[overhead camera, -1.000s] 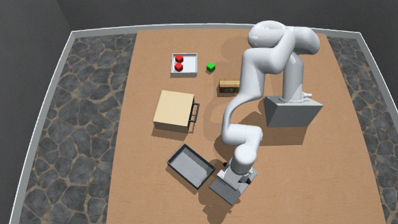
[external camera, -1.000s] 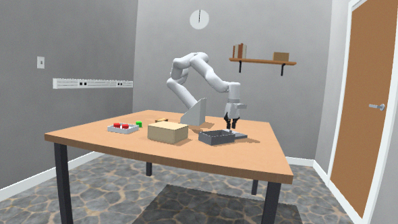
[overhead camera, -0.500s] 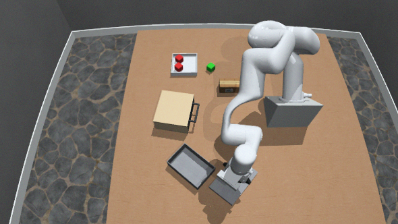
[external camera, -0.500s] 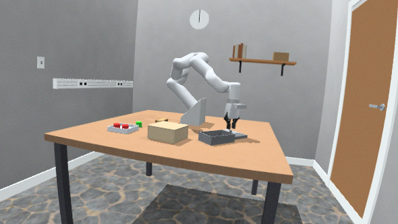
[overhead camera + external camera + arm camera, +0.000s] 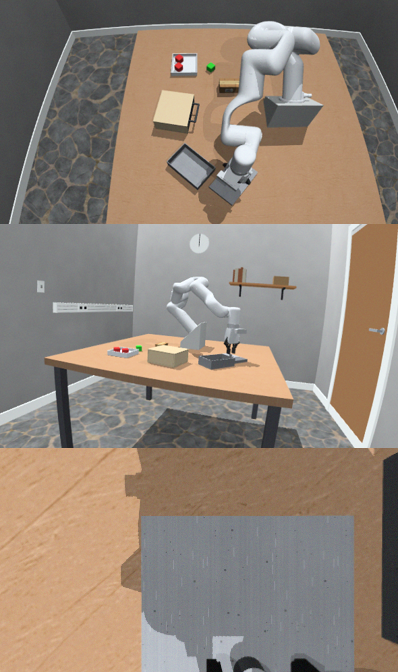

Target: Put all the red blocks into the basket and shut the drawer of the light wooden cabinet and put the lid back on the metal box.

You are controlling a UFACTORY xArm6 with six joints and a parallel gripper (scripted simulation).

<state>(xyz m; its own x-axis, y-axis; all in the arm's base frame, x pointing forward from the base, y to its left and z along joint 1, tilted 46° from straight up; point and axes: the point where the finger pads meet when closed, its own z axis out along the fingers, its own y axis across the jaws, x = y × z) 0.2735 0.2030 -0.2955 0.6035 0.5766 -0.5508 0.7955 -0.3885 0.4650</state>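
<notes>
Right now the flat lid is 40 mm below my hand. Also, from my hand: metal box 190 mm ahead, 50 mm to the right, 30 mm below; white basket 650 mm to the right, 270 mm ahead, 50 mm below; taped cardboard box 500 mm to the right, 20 mm below, 20 mm ahead.
</notes>
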